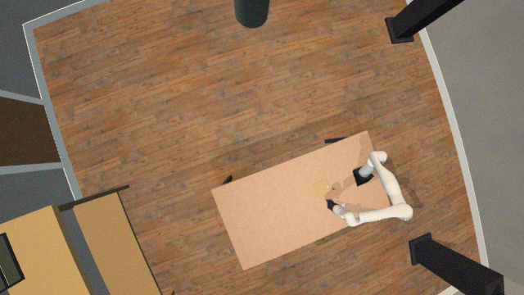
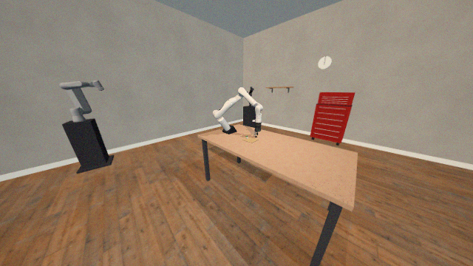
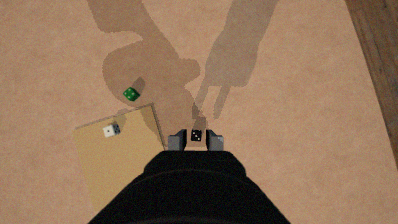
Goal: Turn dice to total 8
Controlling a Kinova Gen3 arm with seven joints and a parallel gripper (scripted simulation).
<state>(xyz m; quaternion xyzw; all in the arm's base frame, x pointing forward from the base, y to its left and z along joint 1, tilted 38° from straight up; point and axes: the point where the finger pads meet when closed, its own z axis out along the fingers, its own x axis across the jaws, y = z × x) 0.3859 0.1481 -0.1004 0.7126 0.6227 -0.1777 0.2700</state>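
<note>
Now: hand 30 mm above the black die. Round my hand: green die 80 mm behind, 90 mm to the right, 30 mm below; then tan mat 20 mm ahead, 130 mm to the right, 40 mm below; then white die 30 mm behind, 130 mm to the right, 30 mm below.
</note>
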